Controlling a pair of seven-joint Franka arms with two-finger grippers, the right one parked.
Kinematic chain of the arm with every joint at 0, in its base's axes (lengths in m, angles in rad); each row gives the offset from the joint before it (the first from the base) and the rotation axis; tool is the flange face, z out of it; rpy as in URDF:
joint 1: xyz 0 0 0.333 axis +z
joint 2: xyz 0 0 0 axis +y
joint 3: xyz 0 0 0.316 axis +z
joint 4: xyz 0.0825 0 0 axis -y
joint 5: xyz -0.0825 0 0.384 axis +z
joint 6: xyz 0 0 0 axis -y
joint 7: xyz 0.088 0 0 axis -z
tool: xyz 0 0 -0.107 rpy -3.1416 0 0
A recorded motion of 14 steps. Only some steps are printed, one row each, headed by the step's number.
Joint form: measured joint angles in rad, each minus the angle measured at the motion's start. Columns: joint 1, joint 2, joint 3, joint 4, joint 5, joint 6, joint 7.
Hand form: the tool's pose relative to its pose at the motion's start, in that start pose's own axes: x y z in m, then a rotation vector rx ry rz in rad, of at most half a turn. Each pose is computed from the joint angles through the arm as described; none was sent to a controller.
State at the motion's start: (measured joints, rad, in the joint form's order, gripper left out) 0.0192 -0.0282 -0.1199 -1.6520 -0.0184 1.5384 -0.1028
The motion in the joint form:
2: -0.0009 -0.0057 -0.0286 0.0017 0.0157 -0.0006 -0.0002
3: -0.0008 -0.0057 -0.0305 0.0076 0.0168 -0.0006 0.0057
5: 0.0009 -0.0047 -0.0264 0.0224 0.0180 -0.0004 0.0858
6: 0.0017 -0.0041 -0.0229 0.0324 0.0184 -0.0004 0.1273
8: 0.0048 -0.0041 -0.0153 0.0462 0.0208 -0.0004 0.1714
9: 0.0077 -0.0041 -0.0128 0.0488 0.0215 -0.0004 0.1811
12: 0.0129 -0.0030 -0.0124 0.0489 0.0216 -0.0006 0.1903
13: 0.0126 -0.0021 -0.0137 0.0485 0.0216 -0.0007 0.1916
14: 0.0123 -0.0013 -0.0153 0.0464 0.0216 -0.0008 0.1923
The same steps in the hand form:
2: -0.0035 0.0144 -0.0033 0.0190 0.0084 0.0286
3: -0.0036 0.0153 -0.0061 0.0196 0.0144 0.0363
5: -0.0028 0.0122 -0.0126 0.0196 0.0277 0.1108
6: -0.0024 0.0099 -0.0170 0.0196 0.0367 0.1481
8: -0.0018 0.0039 -0.0236 0.0216 0.0502 0.1815
9: -0.0015 0.0010 -0.0249 0.0221 0.0527 0.1858
12: -0.0008 -0.0021 -0.0244 0.0219 0.0515 0.1894
13: -0.0006 -0.0012 -0.0237 0.0220 0.0501 0.1923
14: -0.0004 -0.0002 -0.0223 0.0221 0.0470 0.1949

